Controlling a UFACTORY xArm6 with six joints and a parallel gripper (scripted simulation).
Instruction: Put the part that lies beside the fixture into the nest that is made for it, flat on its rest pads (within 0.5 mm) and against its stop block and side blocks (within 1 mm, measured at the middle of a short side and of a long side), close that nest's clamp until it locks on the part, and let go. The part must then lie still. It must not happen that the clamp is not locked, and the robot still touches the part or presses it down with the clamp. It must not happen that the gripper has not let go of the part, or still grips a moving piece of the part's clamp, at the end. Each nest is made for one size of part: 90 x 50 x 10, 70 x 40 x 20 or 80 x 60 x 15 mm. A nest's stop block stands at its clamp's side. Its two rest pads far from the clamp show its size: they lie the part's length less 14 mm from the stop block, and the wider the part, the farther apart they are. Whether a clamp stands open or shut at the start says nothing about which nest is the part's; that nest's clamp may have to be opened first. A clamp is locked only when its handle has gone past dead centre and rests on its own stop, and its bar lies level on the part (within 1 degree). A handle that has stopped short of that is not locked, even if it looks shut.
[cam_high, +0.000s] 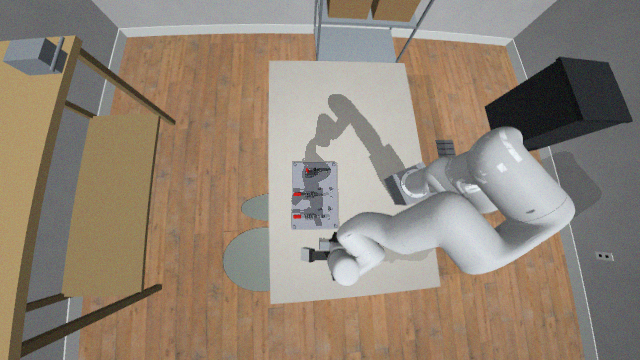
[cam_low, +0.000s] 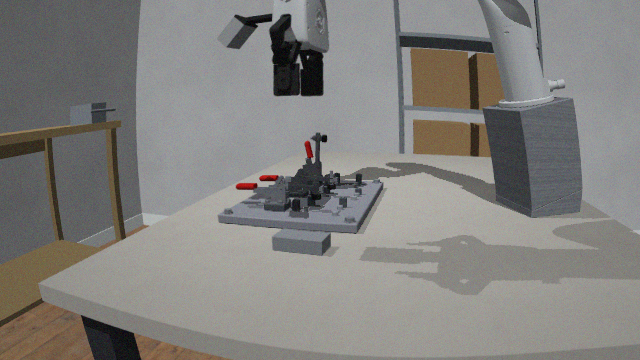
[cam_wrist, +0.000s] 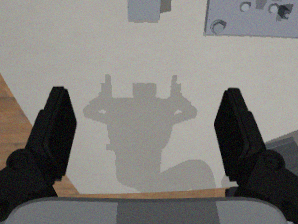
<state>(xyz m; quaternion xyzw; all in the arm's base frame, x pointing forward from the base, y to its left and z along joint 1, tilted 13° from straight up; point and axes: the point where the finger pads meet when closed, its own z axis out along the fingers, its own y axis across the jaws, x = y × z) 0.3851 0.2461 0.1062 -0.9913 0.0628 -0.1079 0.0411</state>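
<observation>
Now: the grey block part 200 mm below my hand. The rest, counted from my hand: grey fixture plate (260 mm to the right, 210 mm below, 40 mm ahead).
</observation>
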